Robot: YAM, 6 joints.
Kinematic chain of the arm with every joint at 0, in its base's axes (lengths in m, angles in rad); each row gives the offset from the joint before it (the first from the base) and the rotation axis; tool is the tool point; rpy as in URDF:
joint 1: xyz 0 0 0.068 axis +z
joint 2: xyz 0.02 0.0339 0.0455 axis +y
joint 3: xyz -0.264 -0.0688 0 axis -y
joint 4: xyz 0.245 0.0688 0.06 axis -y
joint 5: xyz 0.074 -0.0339 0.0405 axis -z
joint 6: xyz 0.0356 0 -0.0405 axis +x
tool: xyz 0 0 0 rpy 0 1.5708 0
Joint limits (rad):
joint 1: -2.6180..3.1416
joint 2: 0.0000..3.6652
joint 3: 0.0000..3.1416
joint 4: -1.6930..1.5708
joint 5: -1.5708..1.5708
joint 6: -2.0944..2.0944
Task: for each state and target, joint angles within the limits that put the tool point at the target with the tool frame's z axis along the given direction. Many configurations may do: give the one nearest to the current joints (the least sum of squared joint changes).
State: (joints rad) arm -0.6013 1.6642 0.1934 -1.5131 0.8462 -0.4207
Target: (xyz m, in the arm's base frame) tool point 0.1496 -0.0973 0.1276 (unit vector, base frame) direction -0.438 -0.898 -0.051
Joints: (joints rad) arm -0.3767 1.8179 0.6674 -1.4059 1.4784 -0.4207
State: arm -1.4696 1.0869 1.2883 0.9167 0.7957 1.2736
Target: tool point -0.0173 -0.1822 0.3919 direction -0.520 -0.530 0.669
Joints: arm -1.5633 0.9479 0.6362 1.2161 0.5518 1.2736
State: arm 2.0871 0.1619 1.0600 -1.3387 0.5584 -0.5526
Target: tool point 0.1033 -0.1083 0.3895 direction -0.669 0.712 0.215
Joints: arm 2.3312 0.0020 1.3830 -1.1644 0.0059 -0.5526
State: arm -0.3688 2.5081 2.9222 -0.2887 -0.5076 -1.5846
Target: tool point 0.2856 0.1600 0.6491 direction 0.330 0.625 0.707
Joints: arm 0.4660 2.1738 3.1392 -0.0780 -0.4227 -1.5846
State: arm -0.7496 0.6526 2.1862 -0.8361 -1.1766 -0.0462
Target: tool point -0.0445 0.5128 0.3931 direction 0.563 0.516 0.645
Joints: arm -1.4410 0.3360 2.7932 -0.2890 -0.6755 -0.0462
